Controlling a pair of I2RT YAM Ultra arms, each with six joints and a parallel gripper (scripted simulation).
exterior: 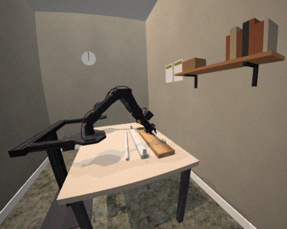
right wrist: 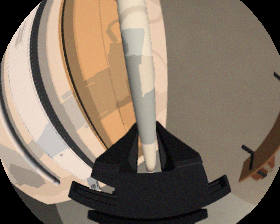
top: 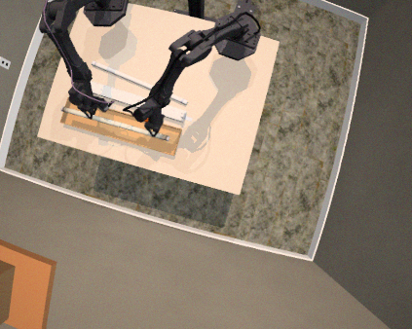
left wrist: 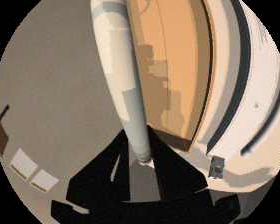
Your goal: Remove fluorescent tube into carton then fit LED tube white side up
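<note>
The carton is 12 cm to the left of my right hand and 9 cm below it. From my right hand the other things lie so: light fixture (15 cm behind, 14 cm to the left, 6 cm below); LED tube (26 cm behind, 14 cm to the left, 10 cm below); old fluorescent tube (12 cm to the left, 1 cm below).
</note>
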